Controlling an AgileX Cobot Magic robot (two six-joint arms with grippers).
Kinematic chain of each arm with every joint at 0, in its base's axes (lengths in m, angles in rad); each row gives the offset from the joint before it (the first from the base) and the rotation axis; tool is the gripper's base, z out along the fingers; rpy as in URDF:
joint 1: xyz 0 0 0.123 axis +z
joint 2: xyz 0 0 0 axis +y
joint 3: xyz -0.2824 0 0.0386 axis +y
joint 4: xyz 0.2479 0 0.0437 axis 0.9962 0 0.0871
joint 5: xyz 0 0 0 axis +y
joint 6: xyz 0.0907 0 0.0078 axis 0.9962 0 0.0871
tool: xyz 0 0 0 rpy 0 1.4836 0
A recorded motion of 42 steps. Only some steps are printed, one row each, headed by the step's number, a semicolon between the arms.
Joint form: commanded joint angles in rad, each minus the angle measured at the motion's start. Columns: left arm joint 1, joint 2, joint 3, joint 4, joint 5, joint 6; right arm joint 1, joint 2, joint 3, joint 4, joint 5, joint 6.
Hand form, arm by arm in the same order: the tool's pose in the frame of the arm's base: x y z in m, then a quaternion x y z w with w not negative. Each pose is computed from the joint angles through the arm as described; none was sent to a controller.
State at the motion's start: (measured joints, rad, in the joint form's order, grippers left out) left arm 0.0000 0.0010 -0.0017 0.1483 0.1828 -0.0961; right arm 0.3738 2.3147 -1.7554 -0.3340 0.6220 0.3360
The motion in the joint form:
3: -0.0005 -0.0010 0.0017 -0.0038 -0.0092 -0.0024; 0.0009 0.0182 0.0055 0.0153 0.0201 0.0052
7: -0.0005 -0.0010 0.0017 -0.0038 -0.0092 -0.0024; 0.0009 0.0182 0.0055 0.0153 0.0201 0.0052
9: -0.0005 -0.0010 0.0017 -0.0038 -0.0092 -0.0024; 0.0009 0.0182 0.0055 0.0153 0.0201 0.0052
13: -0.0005 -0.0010 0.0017 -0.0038 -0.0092 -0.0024; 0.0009 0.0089 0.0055 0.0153 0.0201 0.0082
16: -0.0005 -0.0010 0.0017 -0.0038 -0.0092 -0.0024; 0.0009 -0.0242 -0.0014 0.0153 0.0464 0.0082
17: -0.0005 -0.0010 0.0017 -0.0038 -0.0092 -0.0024; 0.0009 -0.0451 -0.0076 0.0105 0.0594 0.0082
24: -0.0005 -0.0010 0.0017 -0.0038 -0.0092 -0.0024; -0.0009 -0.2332 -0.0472 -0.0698 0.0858 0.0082
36: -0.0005 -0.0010 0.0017 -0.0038 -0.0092 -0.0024; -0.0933 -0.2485 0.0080 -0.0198 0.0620 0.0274
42: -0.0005 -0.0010 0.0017 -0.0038 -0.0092 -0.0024; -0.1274 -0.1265 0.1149 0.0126 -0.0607 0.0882
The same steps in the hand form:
3: 0.0562 0.0023 0.1975 0.00792 0.73633 0.02382 0.67615; 0.4653 0.1646 0.1204 -0.11984 0.96242 -0.03820 0.24068
7: 0.0562 0.0023 0.1975 0.00792 0.73633 0.02382 0.67615; 0.4653 0.1646 0.1204 -0.11984 0.96242 -0.03820 0.24068
9: 0.0562 0.0023 0.1975 0.00792 0.73633 0.02382 0.67615; 0.4653 0.1646 0.1204 -0.11984 0.96242 -0.03820 0.24068
13: 0.0562 0.0023 0.1975 0.00792 0.73633 0.02382 0.67615; 0.4653 0.1646 0.1250 -0.11782 0.96161 -0.03671 0.24510
16: 0.0562 0.0023 0.1975 0.00792 0.73633 0.02382 0.67615; 0.4644 0.1636 0.1422 -0.11374 0.96017 -0.03753 0.25245
17: 0.0562 0.0023 0.1975 0.00792 0.73633 0.02382 0.67615; 0.4641 0.1629 0.1538 -0.11265 0.95821 -0.03877 0.26006
24: 0.0562 0.0023 0.1975 0.00792 0.73633 0.02382 0.67615; 0.4550 0.1530 0.2576 -0.11418 0.92348 -0.04903 0.36298
36: 0.0562 0.0023 0.1975 0.00792 0.73633 0.02382 0.67615; 0.4605 0.1119 0.2481 -0.05465 0.93511 -0.04128 0.34767
42: 0.0562 0.0023 0.1975 0.00792 0.73633 0.02382 0.67615; 0.4672 0.1017 0.1636 -0.02252 0.95593 -0.02404 0.29173

